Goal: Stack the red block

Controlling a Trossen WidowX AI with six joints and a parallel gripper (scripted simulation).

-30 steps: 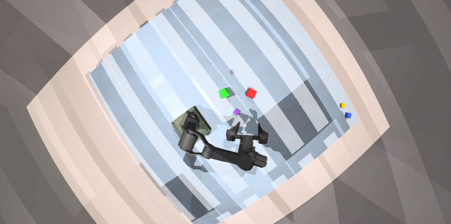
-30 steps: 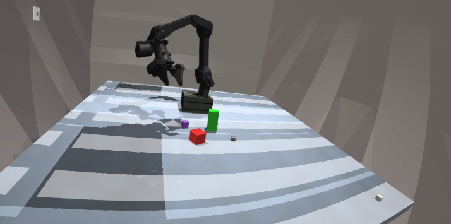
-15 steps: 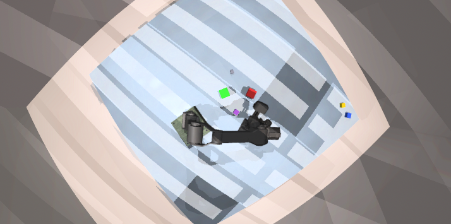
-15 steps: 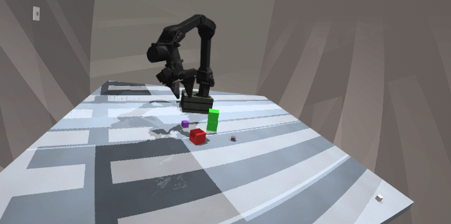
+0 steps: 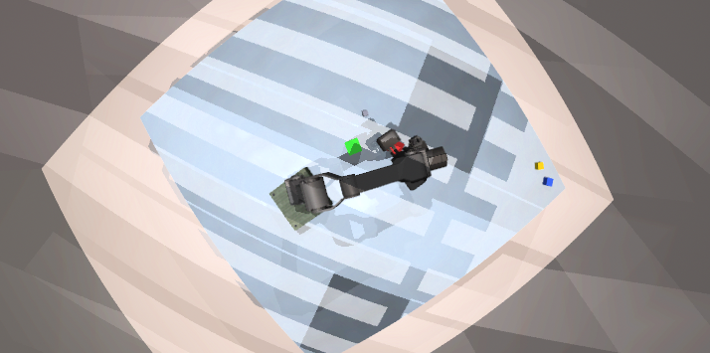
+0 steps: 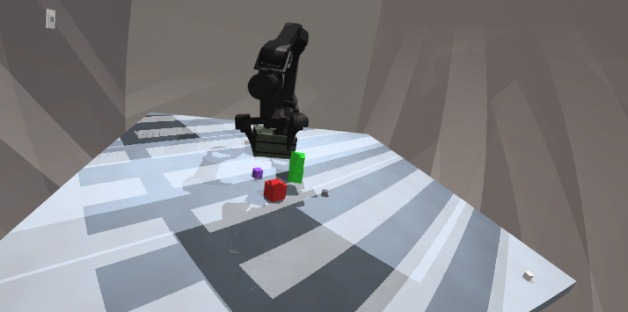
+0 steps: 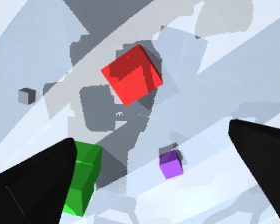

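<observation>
Now: the red block 100 mm below my gripper tip, 20 mm to the left of it and 20 mm ahead of it. From my gripper tip the other things lie so: yellow cube (430 mm to the right, 420 mm ahead, 110 mm below); then grey cube (170 mm to the left, 120 mm below, 30 mm ahead); then purple cube (110 mm below, 100 mm behind).
</observation>
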